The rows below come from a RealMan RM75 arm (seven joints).
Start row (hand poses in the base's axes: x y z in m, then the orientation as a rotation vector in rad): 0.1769, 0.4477, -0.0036, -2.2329, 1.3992, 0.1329
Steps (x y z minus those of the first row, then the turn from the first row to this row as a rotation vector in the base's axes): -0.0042, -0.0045, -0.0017, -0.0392, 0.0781, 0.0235; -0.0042, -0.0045, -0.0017, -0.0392, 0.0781, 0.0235; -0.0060, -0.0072, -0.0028, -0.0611, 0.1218, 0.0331; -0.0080, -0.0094, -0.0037, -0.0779, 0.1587, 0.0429; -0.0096, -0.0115, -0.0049, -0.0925, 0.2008, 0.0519; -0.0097, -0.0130, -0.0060, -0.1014, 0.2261, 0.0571; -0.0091, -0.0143, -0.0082, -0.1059, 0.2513, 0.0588
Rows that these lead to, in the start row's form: 0.1727, 0.4432, -0.0053, -2.2993, 1.4280, 0.2044; 0.1727, 0.4432, -0.0053, -2.2993, 1.4280, 0.2044; 0.1709, 0.4405, -0.0064, -2.3333, 1.4477, 0.2443; 0.1689, 0.4383, -0.0073, -2.3615, 1.4614, 0.2803; 0.1673, 0.4362, -0.0085, -2.3878, 1.4777, 0.3244; 0.1672, 0.4347, -0.0096, -2.4033, 1.4875, 0.3510; 0.1678, 0.4334, -0.0118, -2.4123, 1.4997, 0.3795
